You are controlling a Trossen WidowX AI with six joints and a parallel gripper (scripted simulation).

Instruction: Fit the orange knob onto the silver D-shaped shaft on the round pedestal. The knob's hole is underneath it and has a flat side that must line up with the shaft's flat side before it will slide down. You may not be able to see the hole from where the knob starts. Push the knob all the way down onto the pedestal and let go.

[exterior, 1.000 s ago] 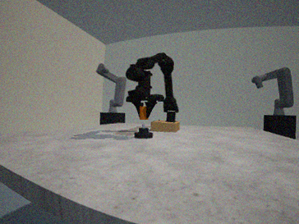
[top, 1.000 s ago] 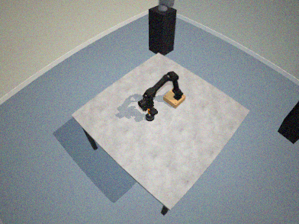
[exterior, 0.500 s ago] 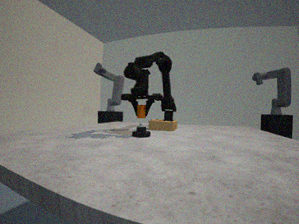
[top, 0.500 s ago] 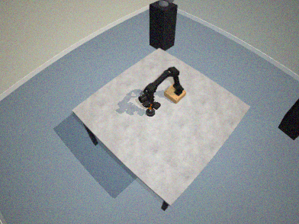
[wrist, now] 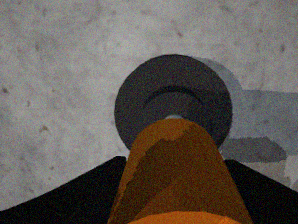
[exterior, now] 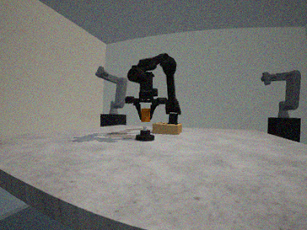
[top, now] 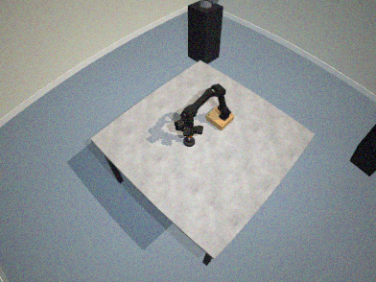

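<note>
Right now my gripper tip is 60 mm above the round black pedestal. Round my gripper tip: orange knob (30 mm above).
</note>
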